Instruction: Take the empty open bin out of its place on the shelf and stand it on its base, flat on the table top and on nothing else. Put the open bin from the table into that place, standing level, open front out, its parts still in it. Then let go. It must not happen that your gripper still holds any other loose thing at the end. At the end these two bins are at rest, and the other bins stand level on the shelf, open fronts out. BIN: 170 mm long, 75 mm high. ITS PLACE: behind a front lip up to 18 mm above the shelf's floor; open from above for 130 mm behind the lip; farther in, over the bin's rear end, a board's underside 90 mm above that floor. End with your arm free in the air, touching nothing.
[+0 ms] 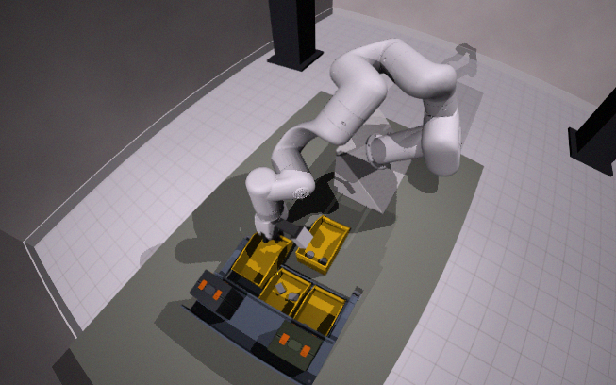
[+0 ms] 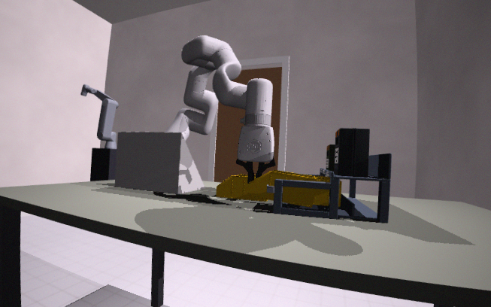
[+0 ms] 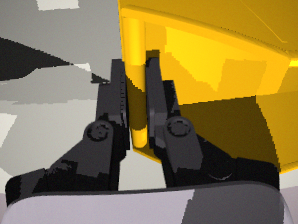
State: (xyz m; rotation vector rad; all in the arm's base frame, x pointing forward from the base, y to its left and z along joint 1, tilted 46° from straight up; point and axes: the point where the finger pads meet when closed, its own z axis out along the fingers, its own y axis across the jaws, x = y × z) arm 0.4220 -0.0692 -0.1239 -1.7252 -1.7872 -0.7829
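The shelf's front bar is 110 mm to the left of my hand, 60 mm below it and 60 mm ahead of it. From my hand the other things lie so: black box 260 mm ahead, 90 mm above.
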